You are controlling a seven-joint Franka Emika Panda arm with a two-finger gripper.
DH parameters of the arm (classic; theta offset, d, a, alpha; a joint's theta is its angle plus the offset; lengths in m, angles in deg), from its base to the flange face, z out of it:
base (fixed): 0 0 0 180
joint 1: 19.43 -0.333 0 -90
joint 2: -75.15 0 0 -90
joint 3: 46.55 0.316 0.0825 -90
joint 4: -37.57 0 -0.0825 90
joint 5: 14.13 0.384 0 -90
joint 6: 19.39 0 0.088 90
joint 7: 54.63 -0.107 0 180
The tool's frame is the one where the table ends.
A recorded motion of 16 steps. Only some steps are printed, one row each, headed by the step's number.
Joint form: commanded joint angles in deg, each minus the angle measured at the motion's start. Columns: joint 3, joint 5, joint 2, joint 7, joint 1, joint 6, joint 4.
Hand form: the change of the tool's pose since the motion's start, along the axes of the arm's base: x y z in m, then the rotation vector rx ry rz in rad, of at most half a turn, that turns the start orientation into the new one. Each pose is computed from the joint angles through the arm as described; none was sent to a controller.
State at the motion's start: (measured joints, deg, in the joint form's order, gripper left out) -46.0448 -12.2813 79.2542 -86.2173 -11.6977 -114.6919 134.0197
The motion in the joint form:
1: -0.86 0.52 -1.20 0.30 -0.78 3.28 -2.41
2: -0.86 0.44 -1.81 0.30 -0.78 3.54 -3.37
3: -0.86 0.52 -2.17 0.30 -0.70 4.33 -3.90
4: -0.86 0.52 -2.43 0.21 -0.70 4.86 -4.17
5: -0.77 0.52 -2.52 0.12 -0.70 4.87 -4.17
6: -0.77 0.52 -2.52 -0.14 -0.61 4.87 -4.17
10: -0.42 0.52 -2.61 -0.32 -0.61 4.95 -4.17
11: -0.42 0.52 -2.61 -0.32 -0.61 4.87 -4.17
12: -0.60 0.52 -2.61 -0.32 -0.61 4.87 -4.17
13: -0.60 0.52 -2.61 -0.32 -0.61 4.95 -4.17
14: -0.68 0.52 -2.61 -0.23 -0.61 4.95 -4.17
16: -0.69 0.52 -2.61 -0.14 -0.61 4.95 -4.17
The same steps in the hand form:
1: 0.0015 -0.0001 0.0036 0.0144 0.0344 0.0057
2: 0.0045 -0.0006 0.0053 0.0127 0.0330 0.0059
3: 0.0051 -0.0012 0.0051 0.0155 0.0435 0.0050
4: 0.0055 -0.0012 0.0040 0.0167 0.0526 0.0038
5: 0.0061 -0.0004 0.0031 0.0169 0.0544 0.0038
6: 0.0060 -0.0013 0.0031 0.0170 0.0545 -0.0023
10: 0.0067 0.0021 0.0022 0.0172 0.0576 0.0007
11: 0.0068 0.0020 0.0023 0.0170 0.0562 0.0006
12: 0.0066 0.0003 0.0023 0.0172 0.0562 -0.0025
13: 0.0065 0.0003 0.0022 0.0173 0.0576 -0.0025
14: 0.0064 -0.0004 0.0022 0.0174 0.0575 -0.0023
16: 0.0064 -0.0005 0.0022 0.0173 0.0575 -0.0009

